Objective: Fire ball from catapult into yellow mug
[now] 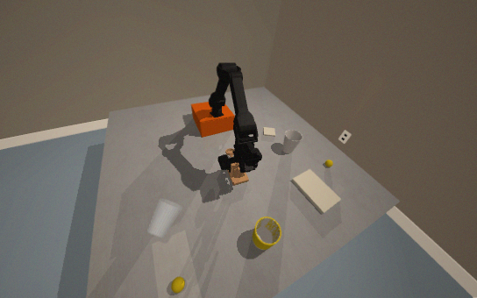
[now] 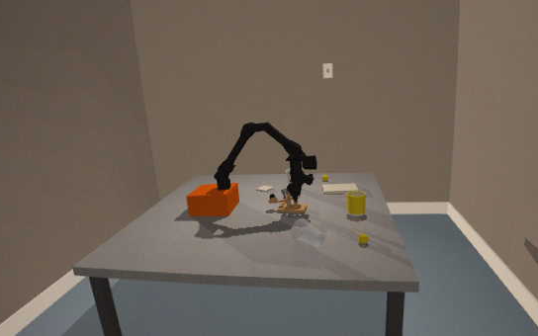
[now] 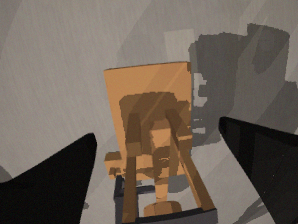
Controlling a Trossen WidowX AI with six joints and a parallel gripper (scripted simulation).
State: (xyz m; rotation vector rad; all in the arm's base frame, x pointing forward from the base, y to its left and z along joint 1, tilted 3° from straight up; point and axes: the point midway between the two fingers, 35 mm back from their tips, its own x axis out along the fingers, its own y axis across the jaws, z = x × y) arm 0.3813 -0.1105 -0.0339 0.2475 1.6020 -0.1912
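Right now my gripper tip is 20 cm to the right of the small black ball, 13 cm past it and 5 cm above it. Also, from my gripper tip: wooden catapult (6 cm behind, 4 cm to the left, 1 cm below); yellow mug (28 cm ahead, 9 cm to the right, 3 cm below); beige board (28 cm ahead, 27 cm to the left, 5 cm below).
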